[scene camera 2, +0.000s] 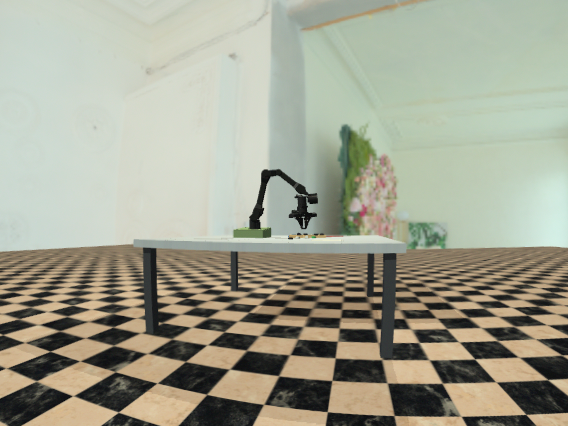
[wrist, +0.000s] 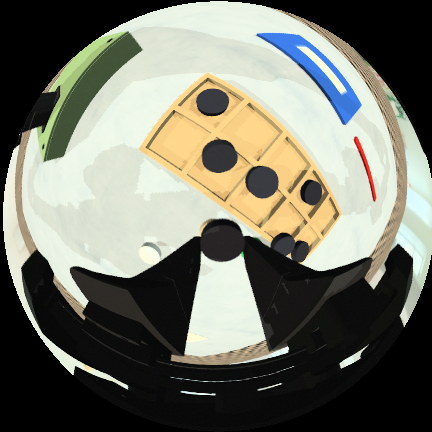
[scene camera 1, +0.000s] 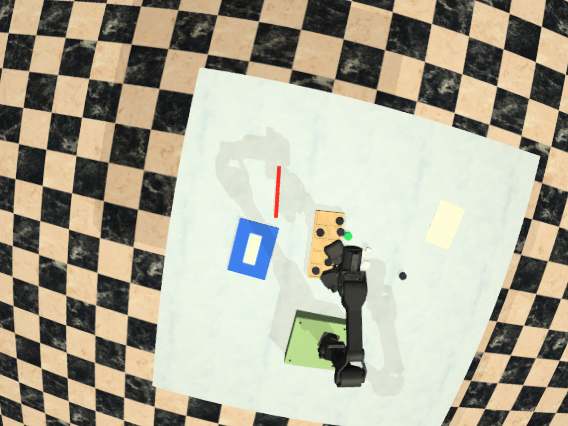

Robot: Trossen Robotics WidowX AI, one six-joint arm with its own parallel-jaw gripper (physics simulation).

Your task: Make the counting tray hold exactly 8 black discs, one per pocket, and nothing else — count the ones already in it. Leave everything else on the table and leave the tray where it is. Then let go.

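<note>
The tan counting tray has two rows of pockets. Several black discs stand in it, including one disc at the arm-base end and one disc at the far end. Several pockets show bare tan floors. My gripper is shut on a black disc and holds it above the table, near the tray's long side in the wrist view. The arm hides part of the tray in the first scene view. Another black disc lies loose on the table, apart from the tray.
A green disc lies close beside the tray. Small pale pieces lie beside the gripper. A blue frame, a red bar, a cream sheet and the green base block are also there.
</note>
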